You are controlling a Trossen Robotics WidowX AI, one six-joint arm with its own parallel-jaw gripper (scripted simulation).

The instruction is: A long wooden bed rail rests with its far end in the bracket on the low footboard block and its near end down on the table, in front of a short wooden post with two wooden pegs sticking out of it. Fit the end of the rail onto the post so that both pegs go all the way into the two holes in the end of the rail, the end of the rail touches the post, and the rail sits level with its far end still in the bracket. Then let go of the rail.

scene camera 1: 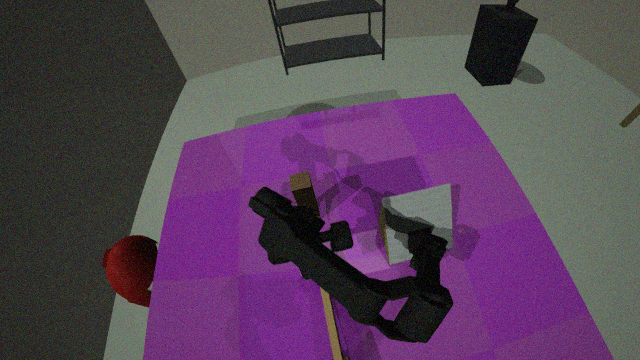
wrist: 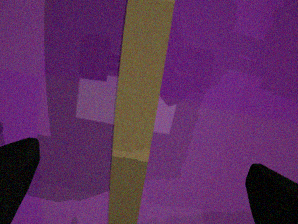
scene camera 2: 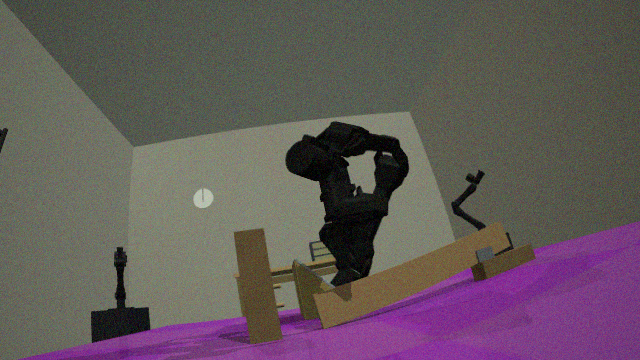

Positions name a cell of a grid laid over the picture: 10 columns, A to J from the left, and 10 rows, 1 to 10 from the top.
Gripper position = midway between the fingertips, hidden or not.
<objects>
my gripper: scene camera 1 E8; wrist E8; scene camera 2 F8
</objects>
